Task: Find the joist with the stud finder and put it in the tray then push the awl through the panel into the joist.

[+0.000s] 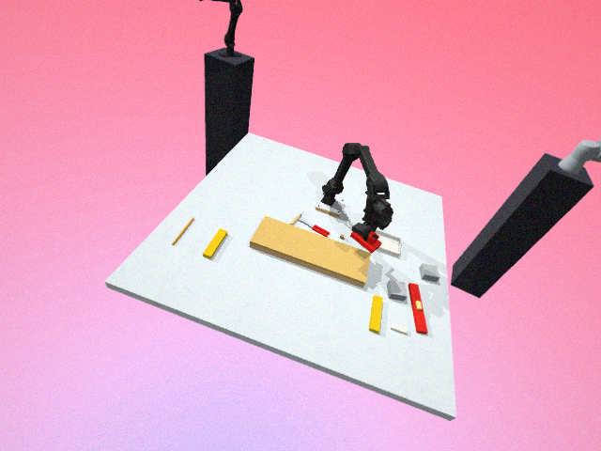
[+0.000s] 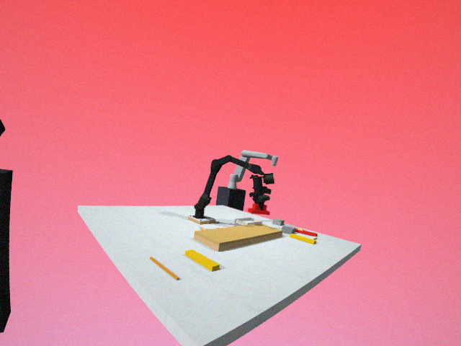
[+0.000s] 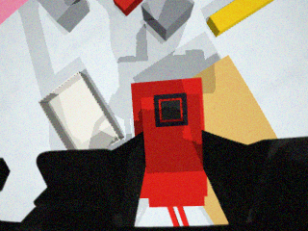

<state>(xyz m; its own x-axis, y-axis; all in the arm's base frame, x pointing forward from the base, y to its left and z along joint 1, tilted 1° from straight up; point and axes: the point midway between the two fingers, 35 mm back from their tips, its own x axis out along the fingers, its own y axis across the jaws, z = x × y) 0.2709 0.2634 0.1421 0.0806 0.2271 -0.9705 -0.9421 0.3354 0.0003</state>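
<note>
The white tray is 170 mm behind my gripper tip, 120 mm below it and 80 mm to the left of it. Also, from my gripper tip: red level: 300 mm to the left, 120 mm below, 120 mm ahead; red-handled tool: 260 mm to the right, 130 mm below, 60 mm behind; red stud finder: 20 mm above, 10 mm to the left.
</note>
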